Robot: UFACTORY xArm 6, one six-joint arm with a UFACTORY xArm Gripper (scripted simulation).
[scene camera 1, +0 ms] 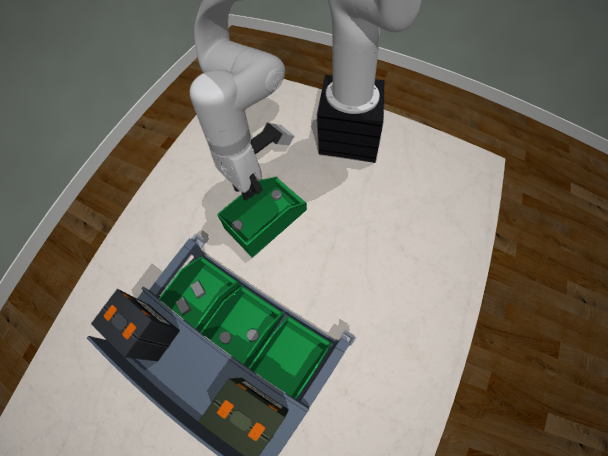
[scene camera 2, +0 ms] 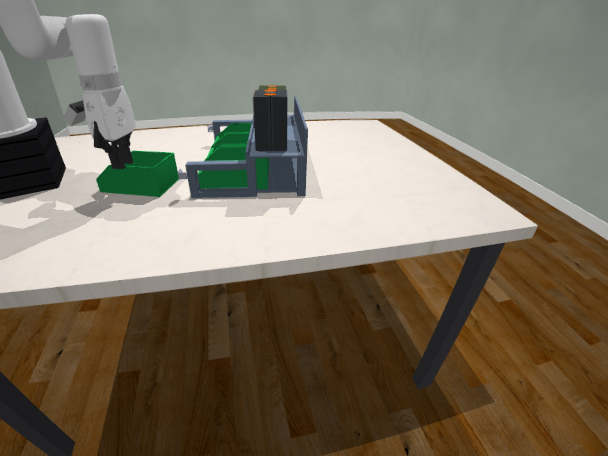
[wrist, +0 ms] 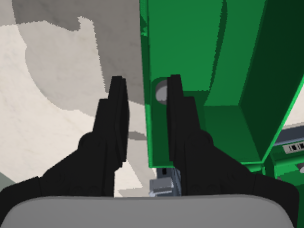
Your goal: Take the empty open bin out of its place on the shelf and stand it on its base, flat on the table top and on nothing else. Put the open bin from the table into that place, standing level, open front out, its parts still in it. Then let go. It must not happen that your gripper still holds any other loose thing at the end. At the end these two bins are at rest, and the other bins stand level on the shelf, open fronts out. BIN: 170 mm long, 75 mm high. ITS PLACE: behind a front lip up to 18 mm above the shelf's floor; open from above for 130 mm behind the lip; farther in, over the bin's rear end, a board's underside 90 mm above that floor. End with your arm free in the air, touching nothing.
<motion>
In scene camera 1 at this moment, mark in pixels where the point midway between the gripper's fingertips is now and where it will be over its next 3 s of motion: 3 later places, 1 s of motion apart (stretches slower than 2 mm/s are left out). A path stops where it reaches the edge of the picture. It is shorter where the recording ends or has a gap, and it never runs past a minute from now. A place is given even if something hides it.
The gripper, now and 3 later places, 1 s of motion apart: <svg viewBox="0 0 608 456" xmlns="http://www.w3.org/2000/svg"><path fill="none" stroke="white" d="M245 191L247 198L246 195L241 179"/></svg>
</motion>
